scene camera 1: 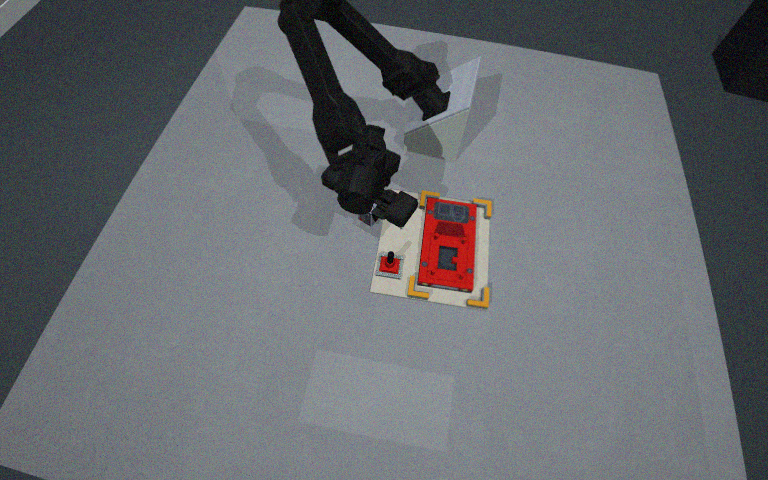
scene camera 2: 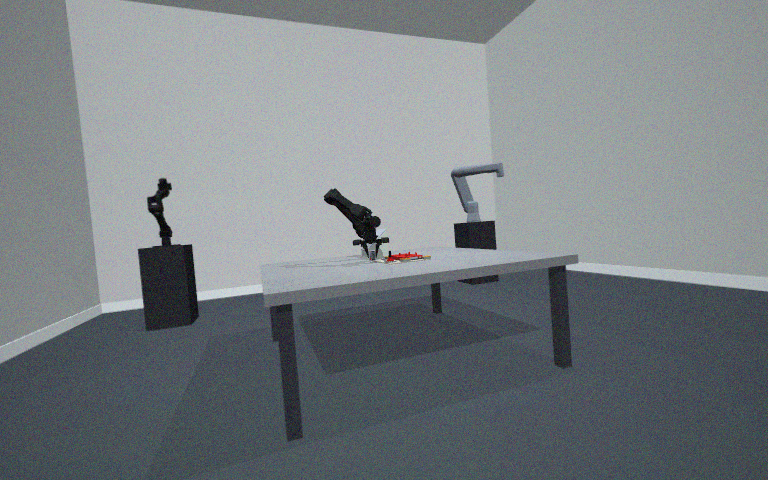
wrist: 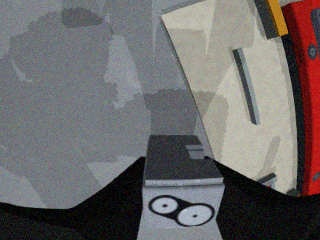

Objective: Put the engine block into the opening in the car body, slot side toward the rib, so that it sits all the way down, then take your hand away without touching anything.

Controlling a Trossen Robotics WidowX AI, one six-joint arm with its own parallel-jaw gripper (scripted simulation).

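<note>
There's an engine block here, and it's being carried by the gripper, which you can see in the wrist view too.
</note>
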